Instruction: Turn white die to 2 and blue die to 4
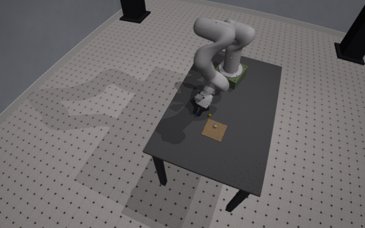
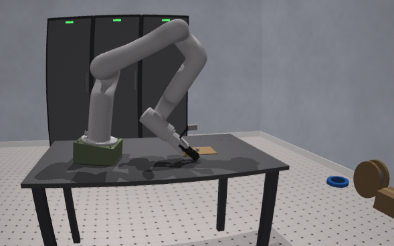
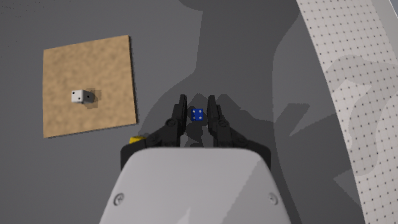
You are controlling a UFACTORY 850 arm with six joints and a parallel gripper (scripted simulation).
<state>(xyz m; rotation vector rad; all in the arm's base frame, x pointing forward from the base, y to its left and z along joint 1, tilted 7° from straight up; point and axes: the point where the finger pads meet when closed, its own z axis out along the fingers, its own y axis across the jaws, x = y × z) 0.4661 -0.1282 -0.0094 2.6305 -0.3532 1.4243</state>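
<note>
Now: hand 2 cm above the blue die. The rest, counted from my hand: yellow die (2 cm behind, 9 cm to the left, 2 cm below); white die (6 cm ahead, 15 cm to the left, 1 cm below); tan mat (9 cm ahead, 15 cm to the left, 2 cm below).
</note>
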